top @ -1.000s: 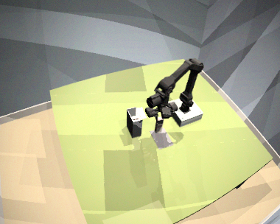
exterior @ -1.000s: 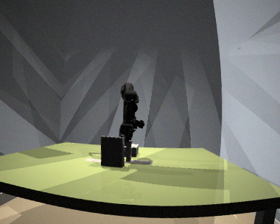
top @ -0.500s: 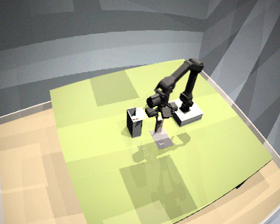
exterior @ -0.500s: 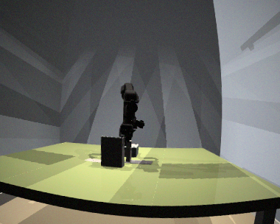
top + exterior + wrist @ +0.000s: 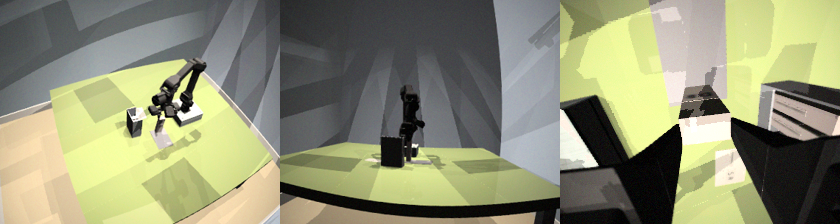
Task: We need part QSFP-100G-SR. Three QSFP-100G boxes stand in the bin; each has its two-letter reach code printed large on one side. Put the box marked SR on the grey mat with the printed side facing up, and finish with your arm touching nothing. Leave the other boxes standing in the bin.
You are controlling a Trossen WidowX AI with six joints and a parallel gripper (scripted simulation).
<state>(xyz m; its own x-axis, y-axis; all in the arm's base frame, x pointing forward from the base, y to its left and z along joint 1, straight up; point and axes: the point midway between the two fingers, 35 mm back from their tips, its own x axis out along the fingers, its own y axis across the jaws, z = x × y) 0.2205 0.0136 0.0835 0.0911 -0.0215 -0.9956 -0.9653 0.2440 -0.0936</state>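
Right now the grey mat is 30 mm ahead of my gripper tip, 50 mm to the left of it and 110 mm below it. From my gripper tip the other things lie so: white card 20 mm ahead, 190 mm to the right, 110 mm below.
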